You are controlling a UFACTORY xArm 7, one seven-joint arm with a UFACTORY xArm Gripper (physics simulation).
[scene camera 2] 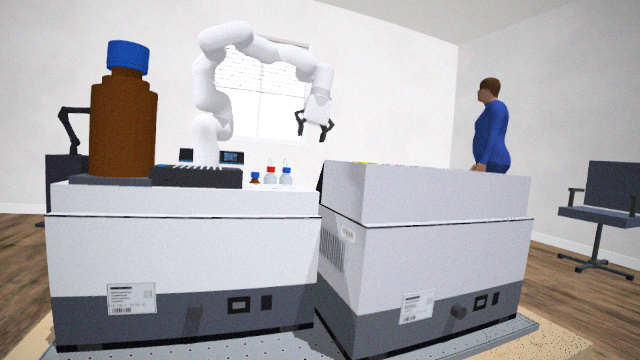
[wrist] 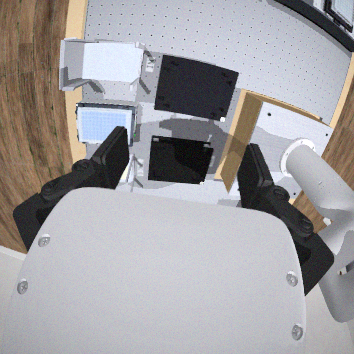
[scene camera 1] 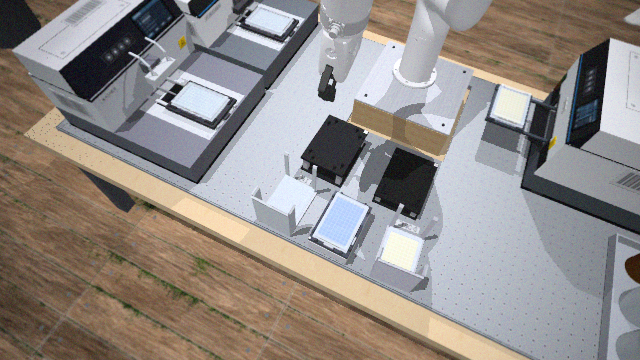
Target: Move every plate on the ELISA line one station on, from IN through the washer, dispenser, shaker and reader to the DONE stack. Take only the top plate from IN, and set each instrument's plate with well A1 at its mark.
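Places are measured from the arm's base along level axes (x ahead, y left, z up), in metres.
Where they show: gripper, fingertip midpoint: [scene camera 2: 310, 139] [wrist: 184, 149] [scene camera 1: 335, 79]; arm's base, origin of the base link: [wrist: 296, 156] [scene camera 1: 414, 73].
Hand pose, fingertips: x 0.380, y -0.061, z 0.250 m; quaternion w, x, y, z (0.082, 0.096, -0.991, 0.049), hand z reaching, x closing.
Note:
Things, the pixels of their centre, and the offset from my fingertips. "spot": a spot on its surface instead.
- pale plate, body centre: [wrist: 109, 61] [scene camera 1: 287, 201] dz -0.309, dx +0.145, dy -0.025 m
- blue plate, body centre: [scene camera 1: 341, 221] [wrist: 102, 126] dz -0.275, dx +0.131, dy +0.121 m
- left instrument, body centre: [scene camera 2: 384, 225] [scene camera 1: 156, 74] dz -0.202, dx +0.072, dy -0.494 m
- right instrument, body centre: [scene camera 1: 637, 142] [scene camera 2: 211, 173] dz -0.202, dx -0.434, dy +0.643 m
- grey tray, surface spot: [scene camera 1: 606, 295] spot: dz -0.325, dx -0.069, dy +0.721 m
My gripper [scene camera 1: 327, 95] [scene camera 2: 311, 137] [wrist: 184, 149] is open and empty, high above the bench, pointing down. A pale plate [scene camera 1: 291, 196] [wrist: 109, 61] lies in the left corner-post holder, likely IN. A blue plate [scene camera 1: 343, 221] [wrist: 104, 125] sits on a low dark nest beside it. A yellow plate [scene camera 1: 401, 249] lies in the right holder, DONE; in the wrist view a finger mostly hides it. Pale plates lie at the left front instrument [scene camera 1: 204, 102] and the left rear one [scene camera 1: 270, 21]. Another yellow plate [scene camera 1: 510, 105] sits on the right instrument's carrier. A1 marks are too small to read.
Two black blocks [scene camera 1: 335, 147] [scene camera 1: 406, 182] [wrist: 196, 87] [wrist: 180, 160] stand between the holders and the robot base [scene camera 1: 400, 127]. The left instrument [scene camera 1: 115, 65] and the right instrument [scene camera 1: 610, 100] flank the bench. A grey tray [scene camera 1: 606, 295] is at the right edge. A person [scene camera 2: 492, 125] stands in the background.

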